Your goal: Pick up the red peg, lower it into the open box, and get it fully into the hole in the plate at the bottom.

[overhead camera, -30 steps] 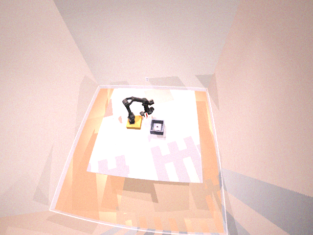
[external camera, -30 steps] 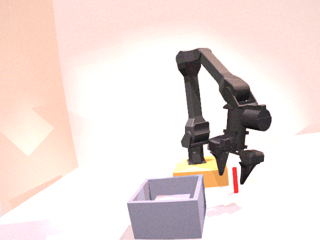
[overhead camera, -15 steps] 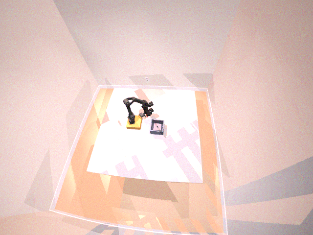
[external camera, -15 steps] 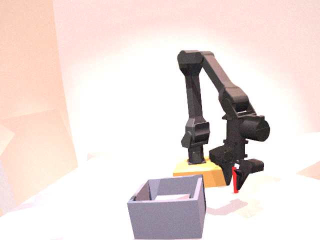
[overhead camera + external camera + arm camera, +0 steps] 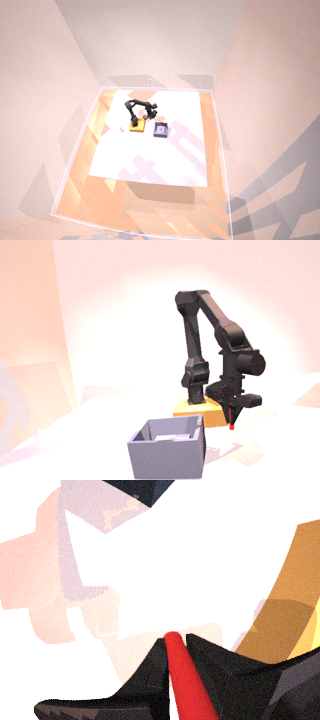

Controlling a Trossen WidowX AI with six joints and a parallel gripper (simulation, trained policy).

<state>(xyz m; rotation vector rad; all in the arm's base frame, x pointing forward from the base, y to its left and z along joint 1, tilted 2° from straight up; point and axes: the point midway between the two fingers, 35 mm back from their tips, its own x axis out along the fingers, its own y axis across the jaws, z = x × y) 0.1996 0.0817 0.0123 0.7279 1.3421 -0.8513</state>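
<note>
Right now the plate is 18 cm to the right of my gripper tip, 11 cm ahead of it and 1 cm above it. The rest, counted from my gripper tip: red peg (2 cm above, 1 cm to the left); grey box (18 cm to the right, 11 cm ahead, 1 cm below).
</note>
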